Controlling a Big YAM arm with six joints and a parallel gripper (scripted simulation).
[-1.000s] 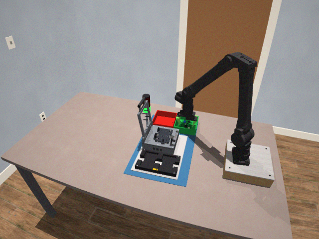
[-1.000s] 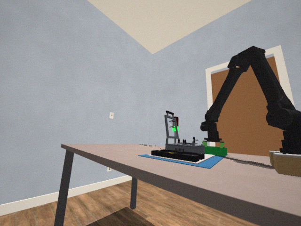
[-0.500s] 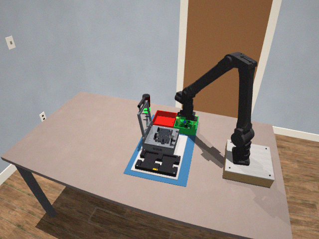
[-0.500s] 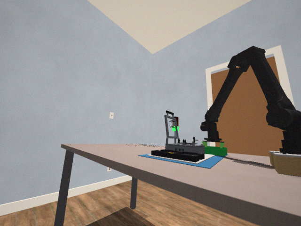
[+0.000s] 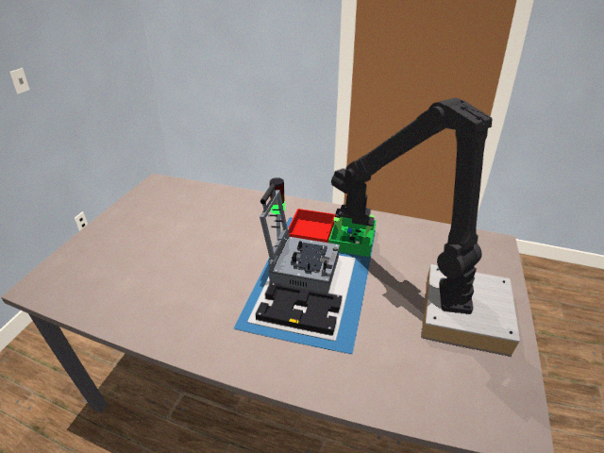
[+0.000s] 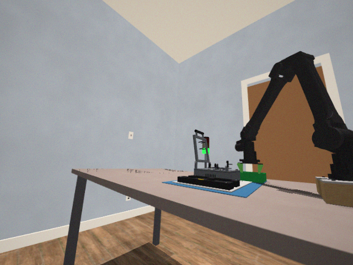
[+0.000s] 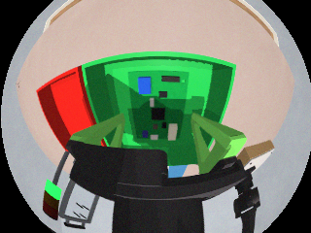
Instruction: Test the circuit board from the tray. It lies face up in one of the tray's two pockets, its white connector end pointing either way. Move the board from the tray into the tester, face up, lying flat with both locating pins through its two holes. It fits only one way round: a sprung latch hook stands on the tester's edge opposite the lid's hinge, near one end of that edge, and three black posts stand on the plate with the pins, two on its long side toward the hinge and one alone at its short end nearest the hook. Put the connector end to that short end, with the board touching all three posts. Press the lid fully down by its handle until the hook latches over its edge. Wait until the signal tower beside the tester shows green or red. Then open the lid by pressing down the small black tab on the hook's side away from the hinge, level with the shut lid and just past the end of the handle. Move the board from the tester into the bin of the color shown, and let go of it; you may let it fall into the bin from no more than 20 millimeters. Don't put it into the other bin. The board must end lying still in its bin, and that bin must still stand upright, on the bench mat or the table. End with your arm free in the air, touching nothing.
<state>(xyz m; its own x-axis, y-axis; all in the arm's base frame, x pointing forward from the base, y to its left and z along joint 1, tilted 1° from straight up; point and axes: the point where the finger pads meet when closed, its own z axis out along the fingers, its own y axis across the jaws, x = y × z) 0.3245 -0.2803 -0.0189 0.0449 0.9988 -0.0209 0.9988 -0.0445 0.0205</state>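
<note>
Right now the green bin is 2 cm below my hand. The rest, counted from my hand: red bin: 15 cm ahead, 2 cm below; tester plate: 20 cm to the left, 12 cm ahead, 4 cm above; green circuit board: 2 cm below.
</note>
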